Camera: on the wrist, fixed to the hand. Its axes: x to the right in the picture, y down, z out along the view.
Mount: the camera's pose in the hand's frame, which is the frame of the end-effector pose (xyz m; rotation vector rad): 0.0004 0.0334 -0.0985 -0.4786 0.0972 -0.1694
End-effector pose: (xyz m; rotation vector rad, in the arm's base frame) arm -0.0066 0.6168 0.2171 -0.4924 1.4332 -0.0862
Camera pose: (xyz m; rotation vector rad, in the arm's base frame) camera -0.1089 0.6197 0.1987 -1.0143 1.5065 0.1025
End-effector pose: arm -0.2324 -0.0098 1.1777 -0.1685 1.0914 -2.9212
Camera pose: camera -0.2441 0.0292 1.0820 0.1144 -1.6420 2.4402
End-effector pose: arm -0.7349 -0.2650 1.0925 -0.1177 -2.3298 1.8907
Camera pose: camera -0.7208 -0.1628 1.0797 -0.0563 -2.5802 1.1979
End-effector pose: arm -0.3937 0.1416 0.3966 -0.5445 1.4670 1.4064
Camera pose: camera -0.4556 0.0580 0.3960 -1.0237 1.1223 1.6156
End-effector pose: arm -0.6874 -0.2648 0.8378 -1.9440 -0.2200 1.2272
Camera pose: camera -0.6152 -0.3395 0.8337 -2.3267 -0.6640 1.0285
